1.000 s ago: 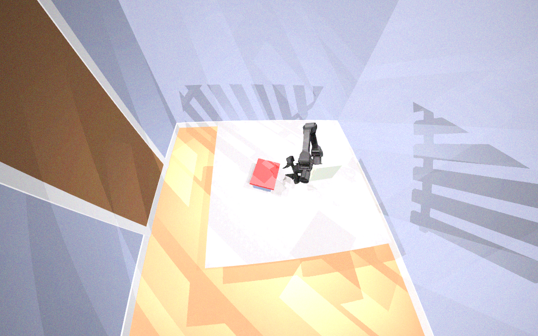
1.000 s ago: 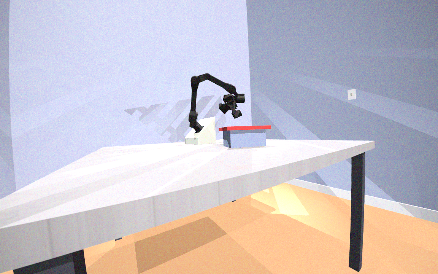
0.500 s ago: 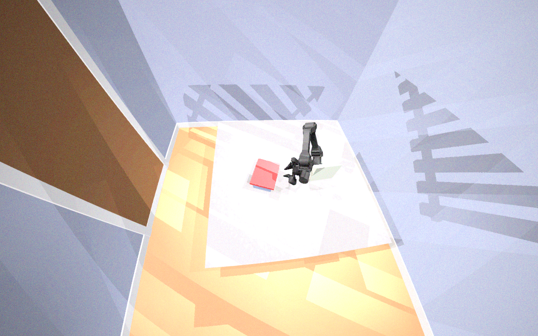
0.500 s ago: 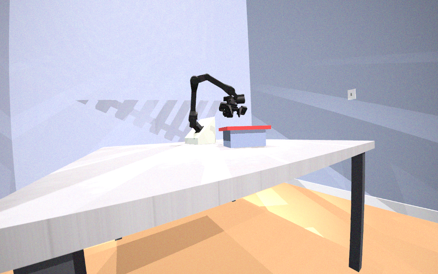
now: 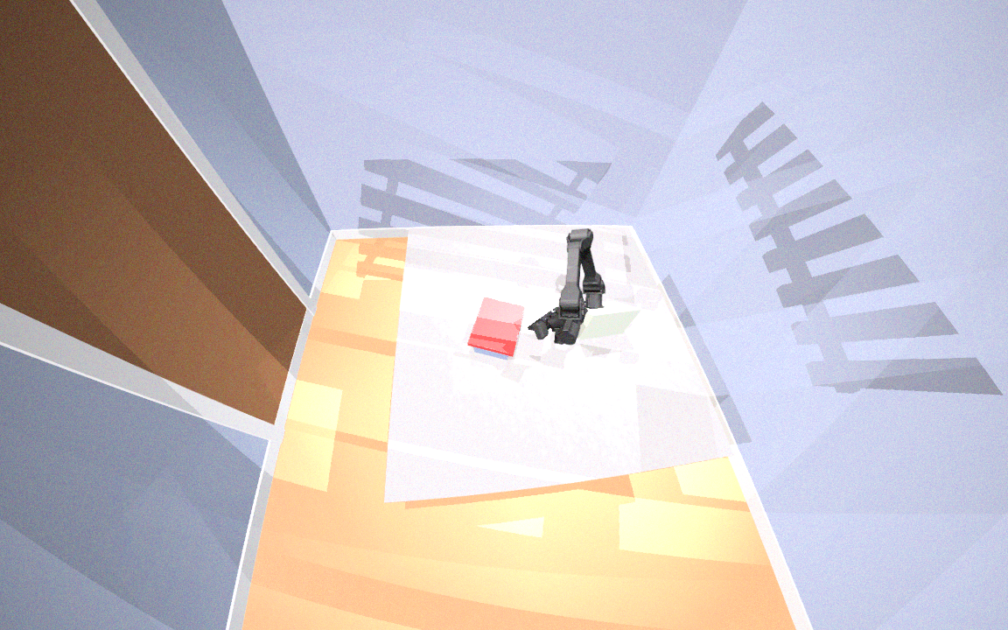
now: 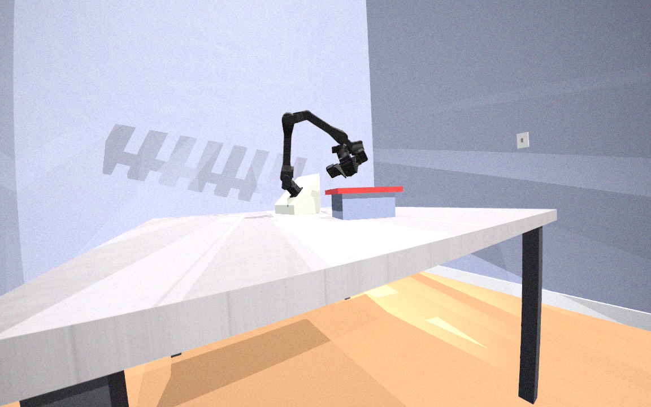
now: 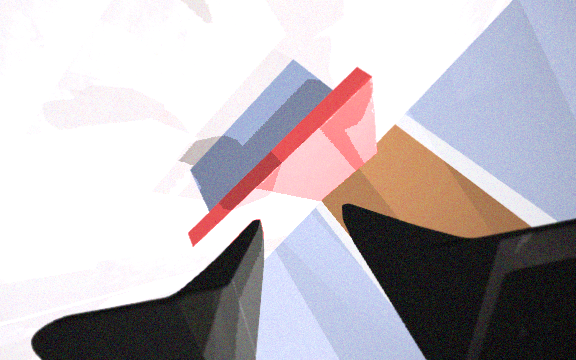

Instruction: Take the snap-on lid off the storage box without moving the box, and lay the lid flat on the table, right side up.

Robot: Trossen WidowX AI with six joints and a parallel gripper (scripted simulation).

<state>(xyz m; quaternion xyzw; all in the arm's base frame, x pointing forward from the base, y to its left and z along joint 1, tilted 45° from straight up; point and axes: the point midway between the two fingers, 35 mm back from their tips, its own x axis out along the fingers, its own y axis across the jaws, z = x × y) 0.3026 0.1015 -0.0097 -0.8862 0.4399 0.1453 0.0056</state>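
Now: the red lid 110 mm ahead of my gripper tip, 70 mm to the right of it and 70 mm below it. Round my gripper tip: blue-grey storage box (110 mm ahead, 70 mm to the right, 120 mm below).
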